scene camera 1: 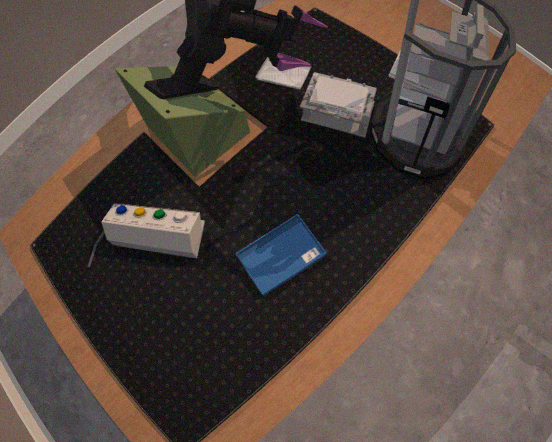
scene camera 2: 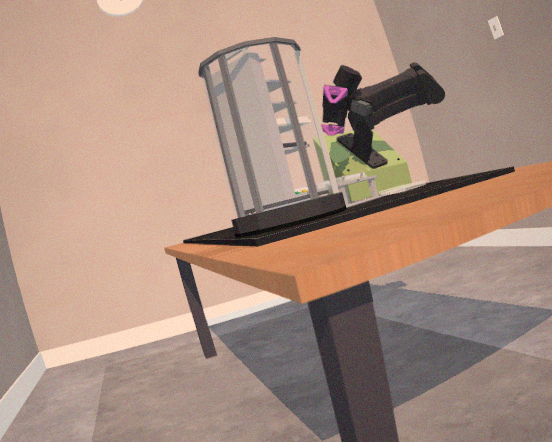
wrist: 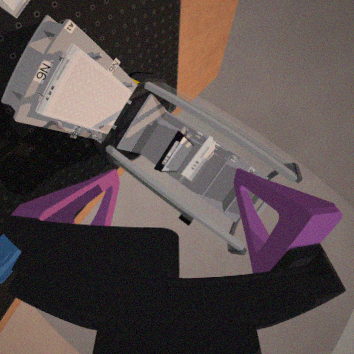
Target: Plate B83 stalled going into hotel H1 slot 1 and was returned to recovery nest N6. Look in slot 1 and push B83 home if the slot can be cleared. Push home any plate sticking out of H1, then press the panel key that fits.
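Frame: origin at the arm's base, x ahead, y left, z up, level; centimetres.
Where they show: gripper, between the fingertips: (scene camera 1: pixel 318 45) (scene camera 2: pixel 331 119) (wrist: pixel 176 175); arm's base, origin of its link: (scene camera 1: pixel 182 87) (scene camera 2: pixel 361 151).
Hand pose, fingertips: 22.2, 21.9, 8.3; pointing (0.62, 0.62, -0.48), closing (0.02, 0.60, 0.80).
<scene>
Things, the pixels of their top centre, and the offset from my fingertips, as dx, dy, dz. "spot": a spot on its surface instead. Level surfaces: height alone.
- Plate B83, centre of its top: (wrist: pixel 95 100) (scene camera 1: pixel 339 92) (scene camera 2: pixel 339 177) +4.2, +2.8, -16.0
- clear nest N6, a spot on its surface: (wrist: pixel 22 82) spot: -1.0, -2.1, -22.9
- Hotel H1, centre of its top: (scene camera 1: pixel 458 12) (scene camera 2: pixel 246 52) (wrist: pixel 267 213) +23.9, +10.1, +17.9
- white labelled plate, centre of its top: (scene camera 1: pixel 423 69) (wrist: pixel 203 165) (scene camera 2: pixel 276 122) +20.6, +9.4, -0.3
- black-edged labelled plate, centre of its top: (scene camera 1: pixel 421 91) (wrist: pixel 179 156) +21.8, +8.5, -5.9
- key panel, centre of its top: (scene camera 1: pixel 143 219) -8.0, -49.0, -15.0
- blue tray, centre of its top: (scene camera 1: pixel 280 253) (wrist: pixel 6 260) +17.1, -34.8, -21.6
- black mat, height of its surface: dz -23.4
- white printed sheet, centre of its top: (scene camera 1: pixel 283 71) (scene camera 2: pixel 402 185) -14.9, +4.0, -22.0
- cable, a spot on its surface: (scene camera 1: pixel 92 252) spot: -17.9, -63.9, -22.7
Plate B83 (scene camera 1: pixel 341 93) (wrist: pixel 90 92), pale and flat, lies on the clear nest N6 (scene camera 1: pixel 332 121) (wrist: pixel 22 82). Hotel H1 (scene camera 1: pixel 398 95) (scene camera 2: pixel 294 120) (wrist: pixel 175 196) is a tall grey-railed tower beside the nest. In the wrist view a white labelled plate (wrist: pixel 200 159) and a black-edged labelled plate (wrist: pixel 172 151) show between its rails. I cannot tell whether slot 1 is blocked. My gripper (scene camera 1: pixel 318 45) (scene camera 2: pixel 333 111) (wrist: pixel 176 175) is open and empty, in the air before the hotel. The key panel (scene camera 1: pixel 150 235) has blue (scene camera 1: pixel 121 209), yellow (scene camera 1: pixel 139 212), green (scene camera 1: pixel 159 214) and white (scene camera 1: pixel 180 216) keys.
A blue tray (scene camera 1: pixel 270 260) with a white label lies on the black mat (scene camera 1: pixel 200 320), right of the panel. A white printed sheet (scene camera 1: pixel 282 75) lies left of the nest. The green arm base (scene camera 1: pixel 200 135) stands behind the panel. A cable (scene camera 1: pixel 92 252) runs from the panel.
</scene>
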